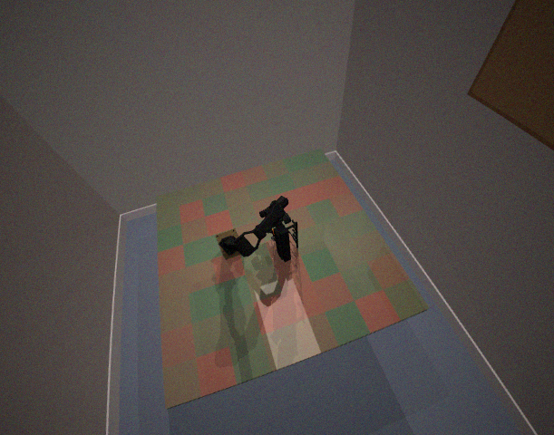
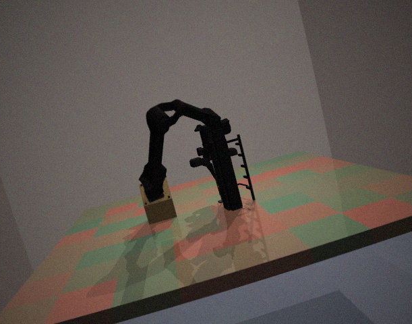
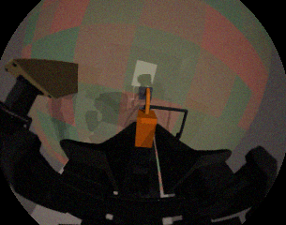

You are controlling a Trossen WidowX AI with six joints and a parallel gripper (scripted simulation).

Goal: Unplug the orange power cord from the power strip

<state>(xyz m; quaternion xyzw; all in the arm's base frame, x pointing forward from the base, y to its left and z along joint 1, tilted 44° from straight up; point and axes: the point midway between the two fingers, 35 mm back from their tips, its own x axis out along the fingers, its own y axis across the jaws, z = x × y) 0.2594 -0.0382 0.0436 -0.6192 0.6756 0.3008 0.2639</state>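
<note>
My gripper tip is now 3 cm to the left of the orange plug.
</note>
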